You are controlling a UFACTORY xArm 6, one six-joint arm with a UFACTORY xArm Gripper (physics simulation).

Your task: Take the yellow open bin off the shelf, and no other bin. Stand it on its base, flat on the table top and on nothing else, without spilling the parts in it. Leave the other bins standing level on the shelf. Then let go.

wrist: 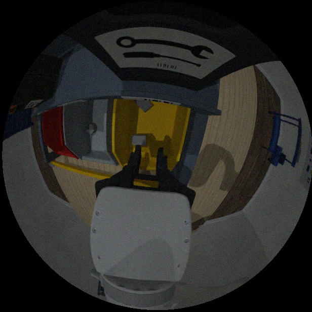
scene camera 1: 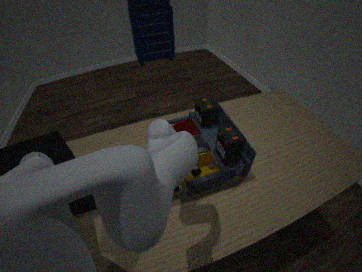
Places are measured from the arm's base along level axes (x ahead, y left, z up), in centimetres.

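Pixels of known places: gripper, between the fingertips: (scene camera 1: 196,170); arm's base, origin of its link: (scene camera 1: 38,169).
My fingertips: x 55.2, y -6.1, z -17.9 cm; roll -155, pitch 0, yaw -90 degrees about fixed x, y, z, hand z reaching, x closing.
For each thing: its top centre in the pictures, then the offset to it from my fingertips. "spot": a spot on its surface instead. Level surfaces: height alone.
- yellow open bin, centre of its top: (scene camera 1: 204,163) dx +3.7, dy +0.4, dz +2.2 cm
- blue-grey shelf, a spot on its surface: (scene camera 1: 202,186) spot: dx +0.4, dy -5.7, dz -4.2 cm
- red bin, centre of its top: (scene camera 1: 186,127) dx +4.4, dy +22.8, dz +2.2 cm
- wooden table, height of its surface: dz -5.9 cm
The yellow open bin (scene camera 1: 206,161) (wrist: 161,120) sits in the right-hand bay of the blue-grey shelf (scene camera 1: 202,186) (wrist: 100,75) in the wrist view, with small grey parts inside. A grey bin (wrist: 101,146) with a round part stands beside it. A red bin (scene camera 1: 186,126) (wrist: 54,131) stands beyond the grey one. My gripper (wrist: 149,151) is partly open, its fingers apart with nothing between them. In the wrist view the fingertips overlap the near part of the yellow bin; I cannot tell if they touch it. The arm hides part of the bins in the scene view.
Two dark toolboxes (scene camera 1: 206,111) (scene camera 1: 230,145) stand on the shelf top; one, with a tool label (wrist: 165,52), looms over the yellow bin. A yellow rail (wrist: 80,170) runs along the shelf's front. The wooden table (scene camera 1: 295,140) (wrist: 237,100) extends past the shelf.
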